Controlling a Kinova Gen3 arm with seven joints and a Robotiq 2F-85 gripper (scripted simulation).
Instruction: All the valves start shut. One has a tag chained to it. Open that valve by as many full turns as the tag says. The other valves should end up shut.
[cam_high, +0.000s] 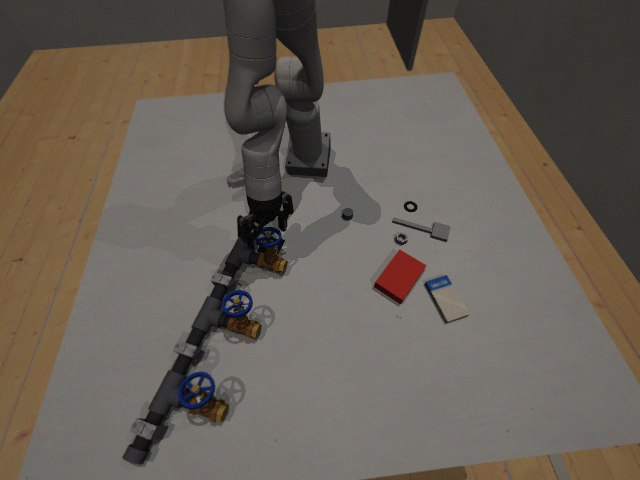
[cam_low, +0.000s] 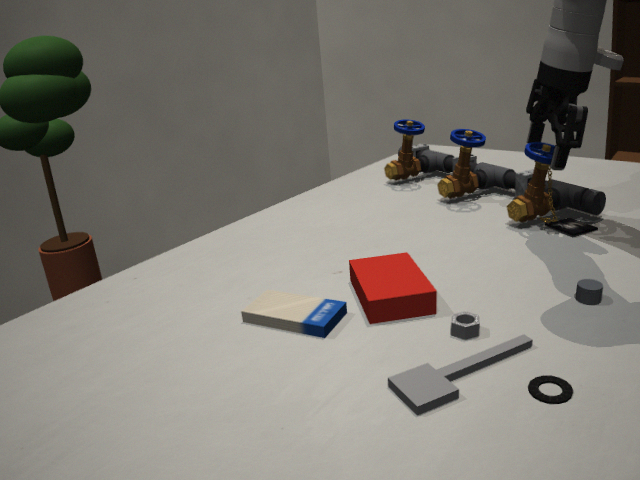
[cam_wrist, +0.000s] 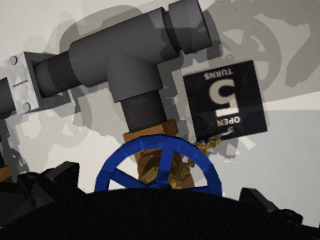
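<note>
The black tag is 120 mm below my hand and 40 mm behind it. From my hand the other things lie so: red block 310 mm to the left, 130 mm ahead, 110 mm below; small grey cylinder 230 mm to the left, 110 mm below, 100 mm behind; grey paddle-shaped tool 440 mm to the left, 120 mm below.
</note>
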